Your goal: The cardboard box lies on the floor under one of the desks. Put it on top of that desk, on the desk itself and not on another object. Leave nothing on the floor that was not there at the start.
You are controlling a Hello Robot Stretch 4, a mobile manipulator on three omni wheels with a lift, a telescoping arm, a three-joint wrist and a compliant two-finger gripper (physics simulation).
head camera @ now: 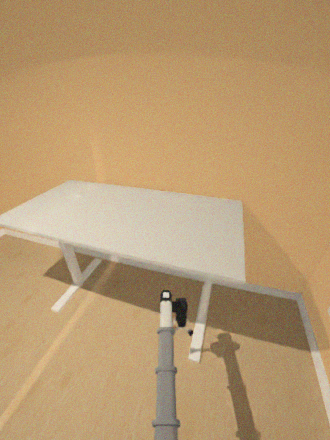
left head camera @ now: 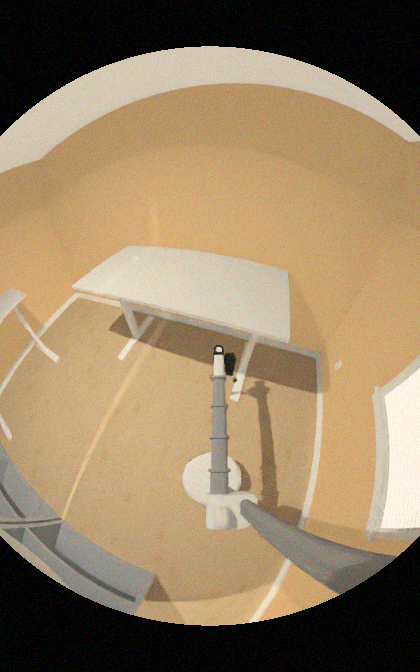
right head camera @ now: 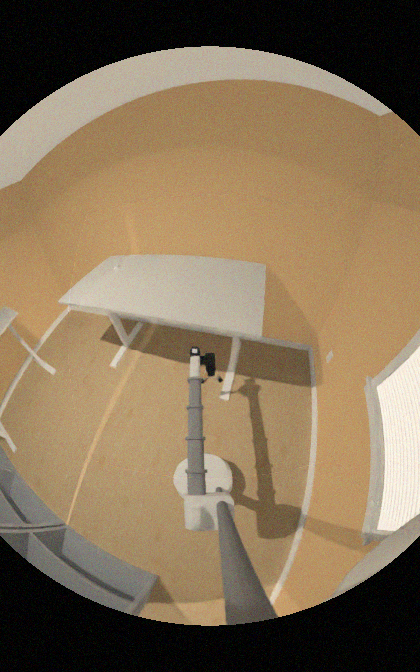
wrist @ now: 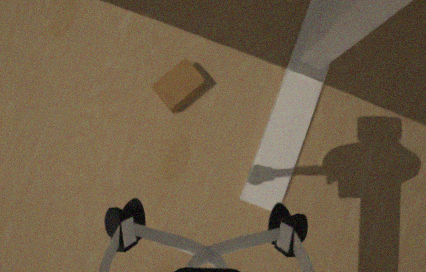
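Observation:
The small brown cardboard box lies on the floor in the upper left of the wrist view, left of the desk's white foot bar and just outside the desk's shadow. In the head views the arm and wrist mostly hide it. The pale desk stands against the wall, with its top visible. My gripper is open and empty, its fingertips wide apart. It hangs above the floor in front of the desk, near the right foot bar. The box lies ahead of the fingers, apart from them.
A tiny pale item sits on the desk's far left part. Part of another desk shows at the left edge. A grey shelf unit is at the lower left. A bright window is at the right.

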